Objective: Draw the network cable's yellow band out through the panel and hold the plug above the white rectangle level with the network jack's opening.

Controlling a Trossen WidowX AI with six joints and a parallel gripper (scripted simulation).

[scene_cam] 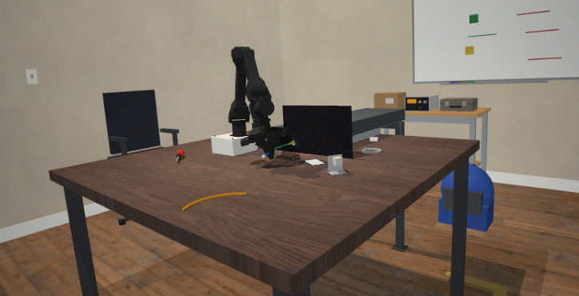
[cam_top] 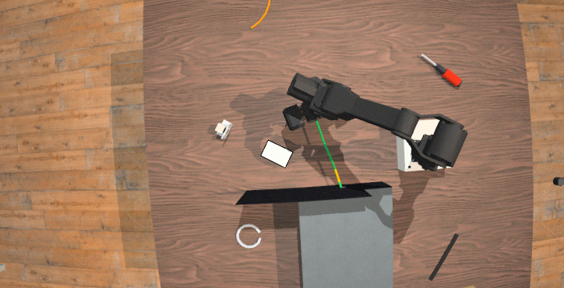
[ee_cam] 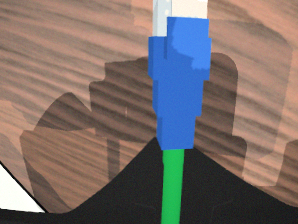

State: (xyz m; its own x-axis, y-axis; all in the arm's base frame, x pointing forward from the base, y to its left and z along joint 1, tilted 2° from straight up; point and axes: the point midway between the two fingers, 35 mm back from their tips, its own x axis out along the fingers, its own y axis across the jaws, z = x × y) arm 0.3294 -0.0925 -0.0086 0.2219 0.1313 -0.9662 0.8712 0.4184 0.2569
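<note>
Right now my hand is 20 mm short of the blue plug, 30 mm to the left of it and 10 mm above it. The rest, counted from my hand: black panel (50 mm ahead, 240 mm to the left, 40 mm above); red screwdriver (400 mm behind, 170 mm to the right, 40 mm below); white rectangle (100 mm ahead, 130 mm to the left, 60 mm below).
</note>
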